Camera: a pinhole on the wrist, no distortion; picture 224 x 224 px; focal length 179.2 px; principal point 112.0 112.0 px. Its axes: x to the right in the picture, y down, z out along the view. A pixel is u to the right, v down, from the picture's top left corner.
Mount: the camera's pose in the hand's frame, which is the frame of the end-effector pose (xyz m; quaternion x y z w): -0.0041 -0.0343 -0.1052 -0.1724 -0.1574 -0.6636 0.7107
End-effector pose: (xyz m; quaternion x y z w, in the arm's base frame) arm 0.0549 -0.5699 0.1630 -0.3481 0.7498 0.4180 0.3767
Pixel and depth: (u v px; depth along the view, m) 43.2 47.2 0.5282
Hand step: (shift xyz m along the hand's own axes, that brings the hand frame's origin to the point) -0.2061 0.3744 0.2806
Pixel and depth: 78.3 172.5 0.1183
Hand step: 0.0348 0.0416 -0.0113
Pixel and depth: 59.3 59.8 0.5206
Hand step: -0.1634 0.3291 0.2949
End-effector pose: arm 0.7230 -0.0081 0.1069 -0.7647 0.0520 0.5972 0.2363
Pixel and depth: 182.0 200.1 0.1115
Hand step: 0.0542 -0.0191 0.0119
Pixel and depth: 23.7 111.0 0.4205
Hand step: -0.0187 0.3407 0.1758
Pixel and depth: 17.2 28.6 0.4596
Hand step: -0.2321 0.3777 0.2020
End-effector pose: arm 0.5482 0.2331 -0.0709 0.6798 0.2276 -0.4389 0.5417
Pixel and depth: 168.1 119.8 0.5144
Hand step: 0.0321 0.0574 0.4252
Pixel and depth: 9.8 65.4 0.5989
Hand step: -0.1802 0.5319 0.2795
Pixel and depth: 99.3 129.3 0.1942
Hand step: 0.0146 0.0672 0.0609
